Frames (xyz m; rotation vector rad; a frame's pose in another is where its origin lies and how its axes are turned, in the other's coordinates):
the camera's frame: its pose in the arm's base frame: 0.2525 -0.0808 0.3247 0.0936 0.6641 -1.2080
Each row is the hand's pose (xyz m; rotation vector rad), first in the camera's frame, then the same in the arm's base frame.
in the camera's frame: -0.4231 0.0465 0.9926 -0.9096 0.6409 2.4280
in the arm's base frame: 0.6334 -0.1160 1.3347 0.3584 0.9161 1.5273
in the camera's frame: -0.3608 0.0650 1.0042 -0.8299 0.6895 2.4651
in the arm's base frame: 0.6666 -0.1656 1.3066 0.4407 0.9015 1.5413
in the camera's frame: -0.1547 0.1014 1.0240 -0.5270 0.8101 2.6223
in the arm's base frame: 0.7468 -0.3315 1.2054 0.7197 0.7903 1.6098
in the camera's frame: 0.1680 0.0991 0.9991 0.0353 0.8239 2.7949
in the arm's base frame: 0.7960 -0.5908 1.0180 1.1033 0.4853 1.6211
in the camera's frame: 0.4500 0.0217 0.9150 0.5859 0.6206 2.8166
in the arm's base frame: 0.7459 -0.8203 0.8246 1.3477 0.0968 1.4945
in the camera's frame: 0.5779 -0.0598 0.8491 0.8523 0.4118 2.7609
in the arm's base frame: 0.6704 -0.9305 0.7272 1.4048 -0.1421 1.3699
